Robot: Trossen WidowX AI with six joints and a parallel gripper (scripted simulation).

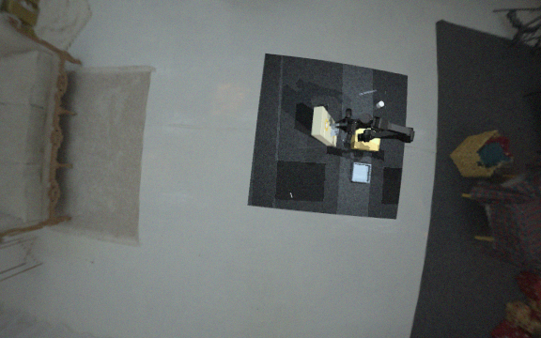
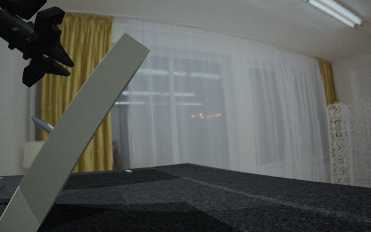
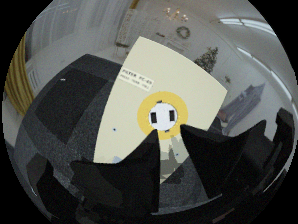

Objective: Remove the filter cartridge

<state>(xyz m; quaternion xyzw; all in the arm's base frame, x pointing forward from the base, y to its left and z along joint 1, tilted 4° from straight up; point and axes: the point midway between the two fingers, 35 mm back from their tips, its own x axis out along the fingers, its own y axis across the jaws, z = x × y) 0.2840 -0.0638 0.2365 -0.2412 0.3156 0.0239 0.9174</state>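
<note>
Right now the white filter cartridge is 6 cm ahead of my gripper tip, 5 cm below it and 1 cm to the right of it. The rest, counted from my gripper tip: cream service panel (12 cm below, 1 cm to the right, 1 cm ahead); pale blue tray (34 cm to the left, 31 cm behind, 28 cm below).
</note>
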